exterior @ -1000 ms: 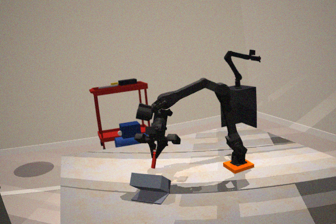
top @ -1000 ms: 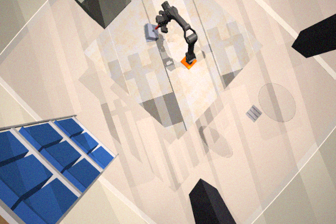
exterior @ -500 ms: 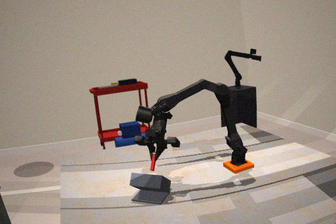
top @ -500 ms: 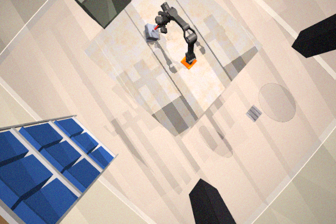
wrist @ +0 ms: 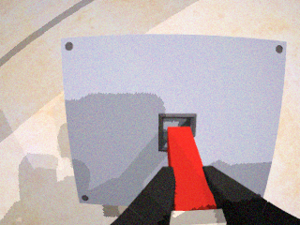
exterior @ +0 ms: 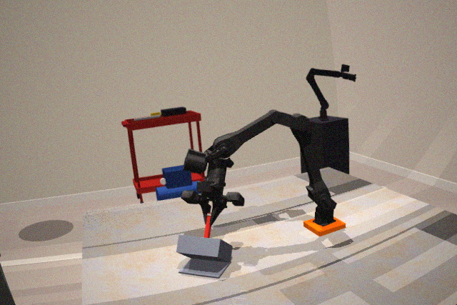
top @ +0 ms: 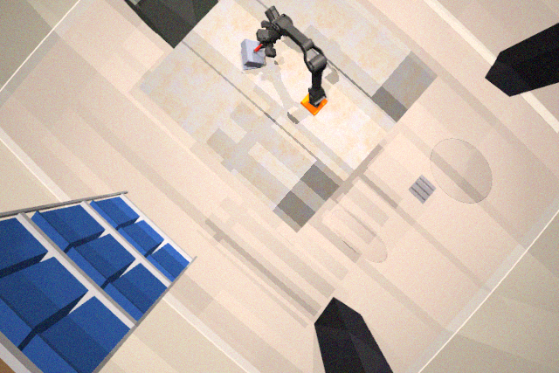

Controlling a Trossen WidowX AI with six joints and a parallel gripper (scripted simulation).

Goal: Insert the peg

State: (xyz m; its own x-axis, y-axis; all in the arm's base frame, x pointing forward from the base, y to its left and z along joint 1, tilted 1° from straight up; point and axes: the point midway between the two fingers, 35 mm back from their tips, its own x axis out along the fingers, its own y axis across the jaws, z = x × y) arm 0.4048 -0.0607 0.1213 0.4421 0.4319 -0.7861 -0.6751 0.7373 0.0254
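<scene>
Now: the sloped panel 3 cm ahead of my gripper tip, 3 cm to the left of it and 6 cm below it. From my gripper tip the other things lie so: red square peg (1 cm behind, 1 cm to the right, 1 cm above).
</scene>
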